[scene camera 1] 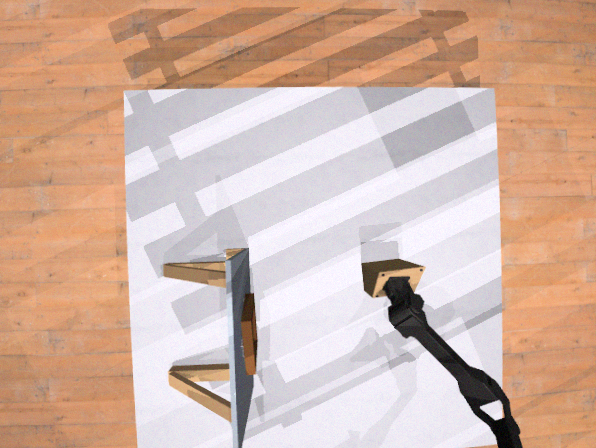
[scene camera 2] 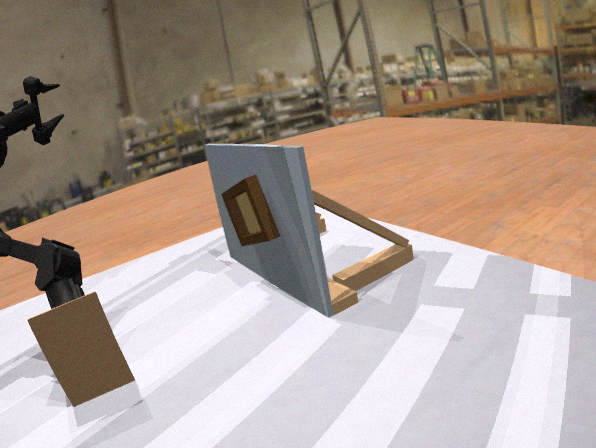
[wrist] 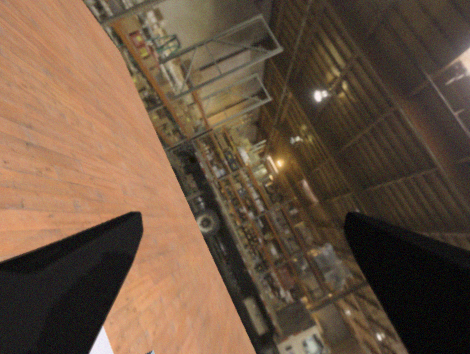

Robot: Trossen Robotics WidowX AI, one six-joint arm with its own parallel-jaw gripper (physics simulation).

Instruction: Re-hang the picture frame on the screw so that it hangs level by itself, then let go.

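Where they show: gripper, between the fingertips: [scene camera 2: 61, 100] [wrist: 244, 221]; arm's base, origin of its link: [scene camera 1: 395, 282] [scene camera 2: 72, 316].
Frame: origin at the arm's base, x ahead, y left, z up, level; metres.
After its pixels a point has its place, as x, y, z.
Note:
The brown picture frame [scene camera 1: 248, 335] {0.415, 0.112, 0.106} [scene camera 2: 261, 210] {0.419, 0.051, 0.053} is at the front face of the upright blue-grey panel [scene camera 1: 234, 300] [scene camera 2: 265, 160]. In scene camera 2 it sits tilted, its top and bottom edges rising to the right against the panel's edges. The screw is hidden, so I cannot tell how the frame bears on it. My gripper [scene camera 2: 61, 101] {0.065, 0.494, 0.415} [wrist: 244, 221] {0.065, 0.494, 0.415} is open and empty, with its fingers wide apart. It is at the upper left in scene camera 2, higher than the frame and apart from it. It does not show in scene camera 1.
Wooden braces [scene camera 1: 195, 275] {0.576, -0.019, 0.014} [scene camera 2: 372, 265] {0.597, -0.034, -0.107} prop the panel from behind on the white table top [scene camera 1: 310, 200] {0.244, -0.249, -0.144} [scene camera 2: 390, 350] {0.462, -0.252, -0.144}. My arm's black base stands at a tan wooden block [scene camera 1: 372, 277] {0.062, -0.010, -0.026} [scene camera 2: 82, 350] {-0.001, -0.046, -0.046}, across from the panel's front. The arm's upper link [scene camera 1: 445, 355] {-0.080, 0.157, 0.130} extends to the lower right in scene camera 1.

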